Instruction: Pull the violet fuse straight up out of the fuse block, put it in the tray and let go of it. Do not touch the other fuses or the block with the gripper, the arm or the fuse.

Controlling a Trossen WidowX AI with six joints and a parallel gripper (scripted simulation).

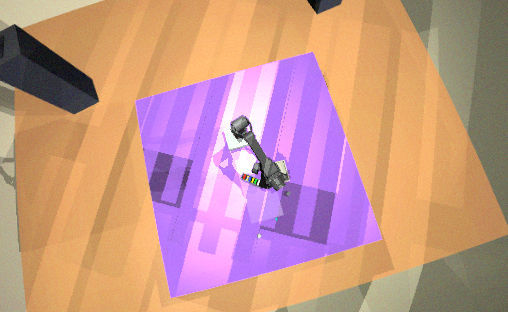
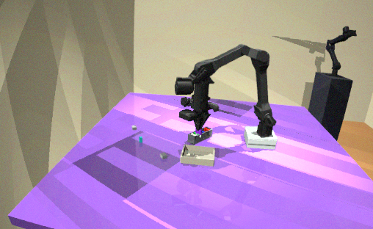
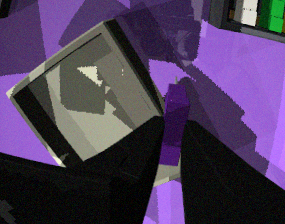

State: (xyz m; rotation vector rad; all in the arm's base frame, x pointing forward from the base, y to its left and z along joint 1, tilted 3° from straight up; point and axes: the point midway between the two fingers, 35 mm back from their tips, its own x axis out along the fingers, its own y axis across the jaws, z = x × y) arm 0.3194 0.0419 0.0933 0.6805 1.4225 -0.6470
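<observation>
Right now my gripper tip is 10 mm above the violet fuse. Round my gripper tip: beige tray 10 mm ahead, 70 mm to the left, 90 mm below.
</observation>
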